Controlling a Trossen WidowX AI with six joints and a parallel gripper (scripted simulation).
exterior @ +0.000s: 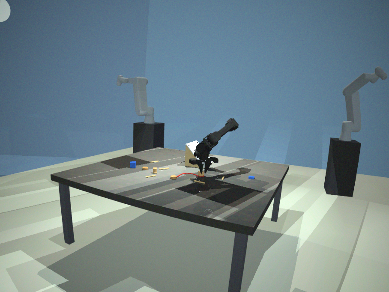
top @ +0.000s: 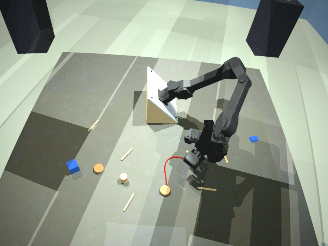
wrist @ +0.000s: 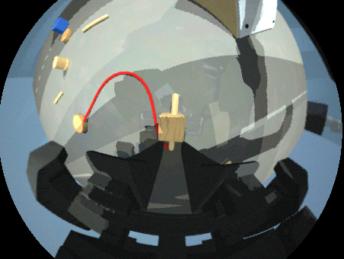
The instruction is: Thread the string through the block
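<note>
Right now my gripper tip is 20 mm to the left of the wooden block, 10 mm past it and 10 mm above it. Round my gripper tip: wooden stick: 130 mm ahead, 30 mm to the left, 20 mm below; then blue cube: 520 mm to the right, 30 mm ahead; then short wooden cylinder: 310 mm to the right, 80 mm ahead, 10 mm below.
</note>
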